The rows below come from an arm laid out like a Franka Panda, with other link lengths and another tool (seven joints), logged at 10 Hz.
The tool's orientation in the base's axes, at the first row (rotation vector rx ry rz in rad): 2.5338, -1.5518, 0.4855
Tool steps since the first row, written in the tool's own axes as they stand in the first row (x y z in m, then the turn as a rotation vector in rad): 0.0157, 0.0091, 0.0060, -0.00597, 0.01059, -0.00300; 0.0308, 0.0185, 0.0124, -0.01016, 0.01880, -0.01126; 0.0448, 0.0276, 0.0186, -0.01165, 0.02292, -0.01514; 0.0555, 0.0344, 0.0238, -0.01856, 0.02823, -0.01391; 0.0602, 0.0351, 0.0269, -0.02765, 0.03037, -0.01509; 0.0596, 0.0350, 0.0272, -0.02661, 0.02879, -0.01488; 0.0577, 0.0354, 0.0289, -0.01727, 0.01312, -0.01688
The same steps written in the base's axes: -0.0003, -0.0191, -0.0008, -0.01248, 0.00096, 0.00021; -0.0009, -0.0379, -0.0023, -0.02318, 0.00297, 0.00610; -0.0019, -0.0556, -0.0039, -0.02824, 0.00339, 0.00902; -0.0023, -0.0692, -0.0055, -0.03558, 0.00642, 0.00523; -0.0004, -0.0744, -0.0069, -0.04153, 0.01342, 0.00316; -0.0005, -0.0739, -0.0074, -0.03965, 0.01321, 0.00340; -0.0013, -0.0730, -0.0096, -0.02228, 0.01314, 0.00930
